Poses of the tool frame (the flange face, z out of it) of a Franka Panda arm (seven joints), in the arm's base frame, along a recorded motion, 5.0 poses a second.
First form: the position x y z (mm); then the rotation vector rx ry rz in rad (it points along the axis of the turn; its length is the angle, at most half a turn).
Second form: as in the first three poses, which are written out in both.
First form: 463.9, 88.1, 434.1, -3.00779, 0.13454, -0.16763
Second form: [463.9, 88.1, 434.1], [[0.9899, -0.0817, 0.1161], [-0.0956, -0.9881, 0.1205], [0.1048, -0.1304, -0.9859]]
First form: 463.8, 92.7, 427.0, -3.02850, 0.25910, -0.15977
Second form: [463.8, 92.7, 427.0], [[0.9800, -0.1639, 0.1125], [-0.1741, -0.9808, 0.0883], [0.0959, -0.1061, -0.9897]]
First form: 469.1, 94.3, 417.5, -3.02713, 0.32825, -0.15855
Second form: [469.1, 94.3, 417.5], [[0.9715, -0.2085, 0.1130], [-0.2181, -0.9726, 0.0806], [0.0931, -0.1030, -0.9903]]
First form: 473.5, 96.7, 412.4, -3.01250, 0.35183, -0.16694
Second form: [473.5, 96.7, 412.4], [[0.9672, -0.2234, 0.1207], [-0.2348, -0.9678, 0.0903], [0.0967, -0.1157, -0.9886]]
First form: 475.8, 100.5, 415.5, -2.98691, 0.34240, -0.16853
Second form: [475.8, 100.5, 415.5], [[0.9680, -0.2173, 0.1253], [-0.2319, -0.9658, 0.1163], [0.0958, -0.1417, -0.9853]]
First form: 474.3, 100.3, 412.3, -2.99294, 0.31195, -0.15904
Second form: [474.3, 100.3, 412.3], [[0.9731, -0.1980, 0.1177], [-0.2115, -0.9704, 0.1161], [0.0912, -0.1379, -0.9862]]
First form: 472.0, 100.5, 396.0, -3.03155, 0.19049, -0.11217
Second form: [472.0, 100.5, 396.0], [[0.9894, -0.1209, 0.0798], [-0.1284, -0.9870, 0.0969], [0.0670, -0.1062, -0.9921]]
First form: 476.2, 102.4, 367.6, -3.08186, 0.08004, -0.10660
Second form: [476.2, 102.4, 367.6], [[0.9963, -0.0498, 0.0705], [-0.0538, -0.9970, 0.0550], [0.0675, -0.0586, -0.9960]]
